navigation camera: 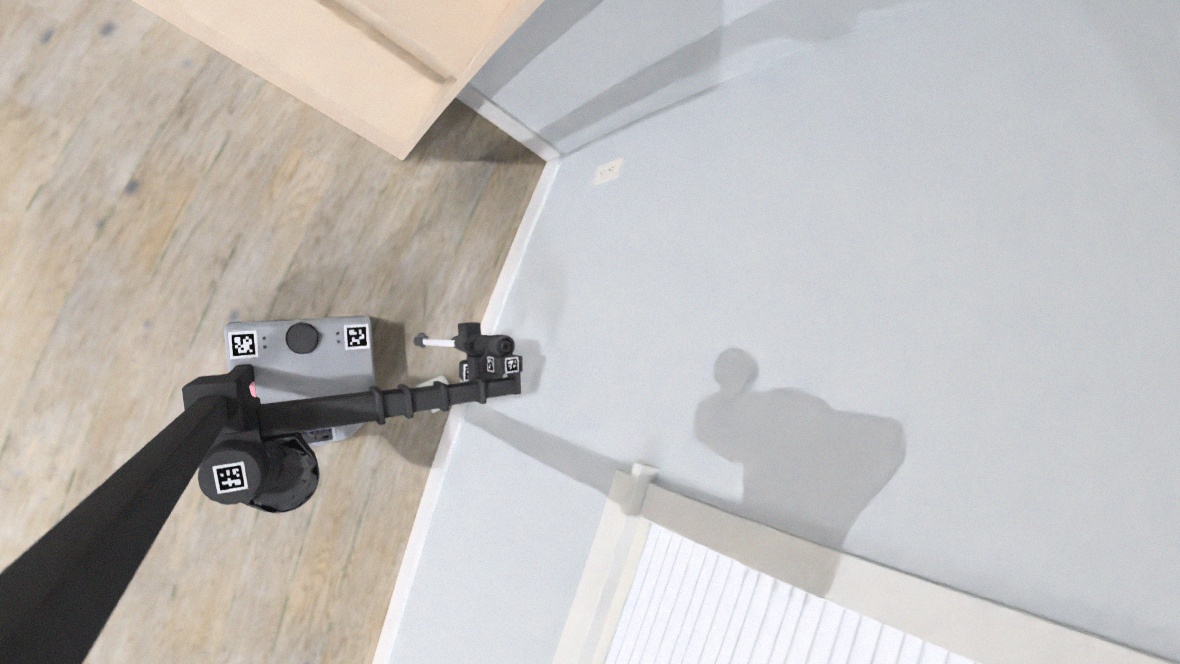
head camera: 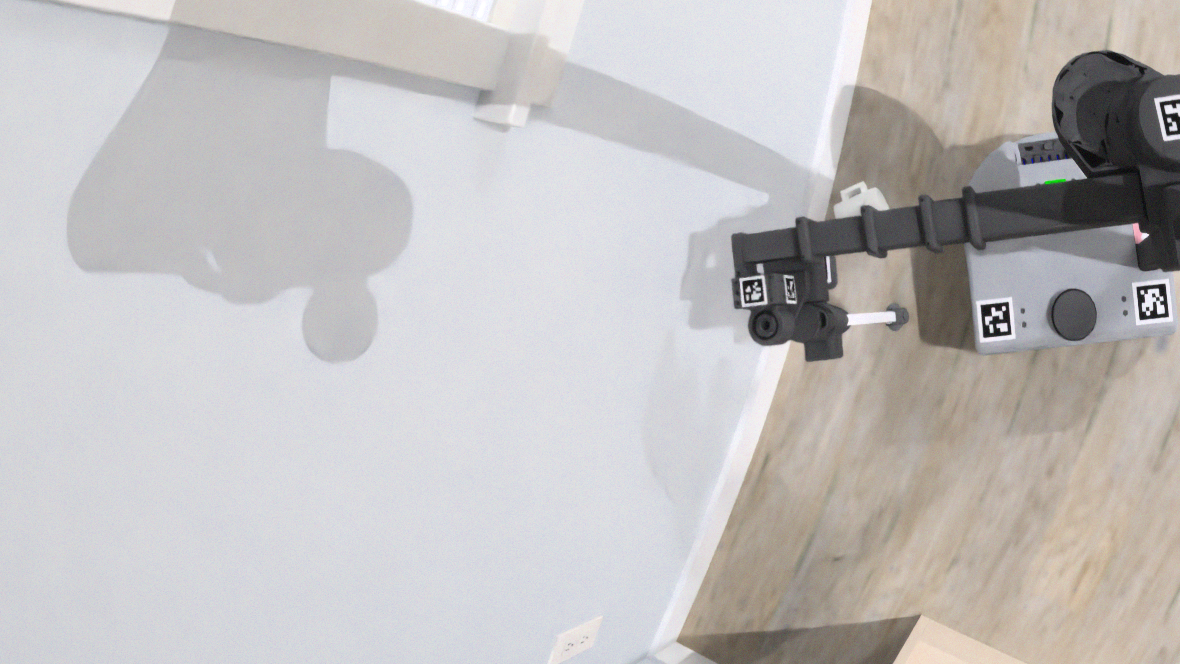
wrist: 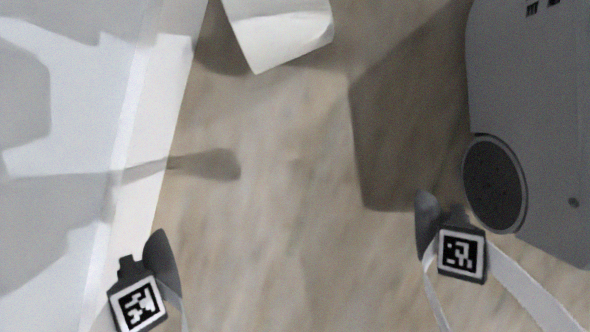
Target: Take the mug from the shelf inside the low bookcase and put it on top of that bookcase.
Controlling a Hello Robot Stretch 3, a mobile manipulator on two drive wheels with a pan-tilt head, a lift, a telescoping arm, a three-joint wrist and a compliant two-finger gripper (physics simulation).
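Frame: origin at the robot's base, x ahead, y left, z up, level; centimetres.
Seen in the pictures: gripper, fingertip midpoint: (navigation camera: 446, 338); robot's base at its link origin: (navigation camera: 301, 336) (head camera: 1070, 312).
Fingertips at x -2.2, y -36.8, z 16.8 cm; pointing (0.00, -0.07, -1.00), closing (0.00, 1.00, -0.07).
Pixels of each thing's top centre, then the offset from my fingertips to it. "spot": a spot on its surface instead.
- white mug at a spot on its surface: (head camera: 860, 200) spot: dy +1.3, dx -19.5, dz -9.3 cm
- window frame at a spot on its surface: (head camera: 412, 49) spot: dy -6.3, dx -21.6, dz +76.3 cm
A white mug (head camera: 860, 200) (navigation camera: 434, 391) (wrist: 287, 35) is on the floor between the wall and the robot's base. The arm partly covers it in the head and navigation views, and the top edge cuts it off in the wrist view. Its handle shows in the head view. My gripper (head camera: 896, 317) (navigation camera: 422, 340) (wrist: 294, 233) is open, with its fingers wide apart and no object between them. The mug is beyond the fingertips in the wrist view. A pale wooden piece of furniture (head camera: 948, 645) (navigation camera: 346, 74) shows in part; I cannot tell whether it is the low bookcase.
The grey robot base (head camera: 1023, 272) (navigation camera: 305, 363) (wrist: 530, 100) is beside the mug. The blue-grey wall (head camera: 495, 454) (navigation camera: 907, 247) with its white baseboard (head camera: 750, 429) (navigation camera: 433, 487) (wrist: 150, 125) runs close to the wrist. A window frame (head camera: 412, 49) (navigation camera: 742, 520) is on this wall.
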